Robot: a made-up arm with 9 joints. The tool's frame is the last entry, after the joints.
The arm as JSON. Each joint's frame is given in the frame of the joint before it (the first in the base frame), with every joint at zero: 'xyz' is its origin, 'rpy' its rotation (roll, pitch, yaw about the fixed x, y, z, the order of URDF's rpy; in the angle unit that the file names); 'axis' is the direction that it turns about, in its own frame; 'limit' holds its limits. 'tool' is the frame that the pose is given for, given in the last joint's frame.
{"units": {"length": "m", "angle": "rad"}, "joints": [
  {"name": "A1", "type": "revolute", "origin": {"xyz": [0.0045, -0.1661, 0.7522], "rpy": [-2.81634, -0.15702, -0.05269]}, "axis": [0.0, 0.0, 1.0], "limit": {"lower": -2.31, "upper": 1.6}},
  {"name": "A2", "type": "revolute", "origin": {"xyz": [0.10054, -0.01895, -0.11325], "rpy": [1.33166, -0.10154, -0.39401]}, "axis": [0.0, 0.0, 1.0], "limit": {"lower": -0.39, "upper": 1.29}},
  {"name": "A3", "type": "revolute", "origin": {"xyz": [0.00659, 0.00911, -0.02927], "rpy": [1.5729, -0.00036, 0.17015]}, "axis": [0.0, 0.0, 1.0], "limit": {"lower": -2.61, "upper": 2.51}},
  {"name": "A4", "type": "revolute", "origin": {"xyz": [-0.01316, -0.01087, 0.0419], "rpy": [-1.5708, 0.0, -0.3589]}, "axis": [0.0, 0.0, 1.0], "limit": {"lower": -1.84, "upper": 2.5}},
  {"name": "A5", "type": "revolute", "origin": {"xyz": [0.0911, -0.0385, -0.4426], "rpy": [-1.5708, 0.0, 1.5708]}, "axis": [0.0, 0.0, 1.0], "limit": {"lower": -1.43, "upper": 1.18}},
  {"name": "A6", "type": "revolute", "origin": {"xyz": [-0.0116, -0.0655, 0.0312], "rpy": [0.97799, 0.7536, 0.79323]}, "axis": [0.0, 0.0, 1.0], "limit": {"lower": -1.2, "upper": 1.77}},
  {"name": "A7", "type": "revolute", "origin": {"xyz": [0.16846, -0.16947, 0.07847], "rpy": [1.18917, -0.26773, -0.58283]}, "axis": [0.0, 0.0, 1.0], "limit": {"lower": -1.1, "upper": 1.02}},
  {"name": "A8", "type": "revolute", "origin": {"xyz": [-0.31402, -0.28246, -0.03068], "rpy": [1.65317, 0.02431, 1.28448]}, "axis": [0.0, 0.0, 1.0], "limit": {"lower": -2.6, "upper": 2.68}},
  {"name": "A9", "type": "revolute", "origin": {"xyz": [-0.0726, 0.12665, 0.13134], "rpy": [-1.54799, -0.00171, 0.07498]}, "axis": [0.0, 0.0, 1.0], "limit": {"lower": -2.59, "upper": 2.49}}
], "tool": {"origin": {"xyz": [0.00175, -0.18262, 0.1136], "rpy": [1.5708, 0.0, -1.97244]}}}
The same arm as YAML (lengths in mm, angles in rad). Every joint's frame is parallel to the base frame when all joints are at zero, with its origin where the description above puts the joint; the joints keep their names.
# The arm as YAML. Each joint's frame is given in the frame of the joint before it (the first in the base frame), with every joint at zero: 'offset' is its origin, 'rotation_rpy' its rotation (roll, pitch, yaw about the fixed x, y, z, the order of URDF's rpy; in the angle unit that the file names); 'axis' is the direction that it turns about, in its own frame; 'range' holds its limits. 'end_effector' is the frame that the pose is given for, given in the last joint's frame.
length_unit: mm
angle_unit: rad
chain:
  - id: A1
    offset: [4.5, -166.1, 752.2]
    rotation_rpy: [0.0, 0.0, 0.0]
    axis: [0.164802, 0.311304, -0.935911]
    range: [-2.31, 1.6]
  - id: A2
    offset: [80.5, -22.5, 127.7]
    rotation_rpy: [0.0, 0.0, 0.0]
    axis: [-0.350903, 0.936409, -0.0021]
    range: [-0.39, 1.29]
  - id: A3
    offset: [17.8, -24.6, -7.8]
    rotation_rpy: [0.0, 0.0, 0.0]
    axis: [0.0, 0.0, 1.0]
    range: [-2.61, 2.51]
  - id: A4
    offset: [-8.5, -14.8, 41.9]
    rotation_rpy: [0.0, 0.0, 0.0]
    axis: [0.0, 1.0, 0.0]
    range: [-1.84, 2.5]
  - id: A5
    offset: [91.1, -442.6, 38.5]
    rotation_rpy: [0.0, 0.0, 0.0]
    axis: [-1.0, 0.0, 0.0]
    range: [-1.43, 1.18]
  - id: A6
    offset: [-31.2, 65.5, 11.6]
    rotation_rpy: [0.0, 0.0, 0.0]
    axis: [-0.407415, 0.309411, -0.859231]
    range: [-1.2, 1.77]
  - id: A7
    offset: [185.8, 71.7, -153.6]
    rotation_rpy: [0.0, 0.0, 0.0]
    axis: [-0.1163, 0.993201, -0.0052]
    range: [-1.1, 1.02]
  - id: A8
    offset: [-57.2, -35.4, 418.1]
    rotation_rpy: [0.0, 0.0, 0.0]
    axis: [0.91951, 0.0228, -0.392404]
    range: [-2.6, 2.68]
  - id: A9
    offset: [142.7, 134.7, 7.5]
    rotation_rpy: [0.0, 0.0, 0.0]
    axis: [0.0, 1.0, 0.0]
    range: [-2.59, 2.49]
end_effector:
  offset: [167.4, 113.6, -73.0]
  rotation_rpy: [0.0, 0.0, 0.0]

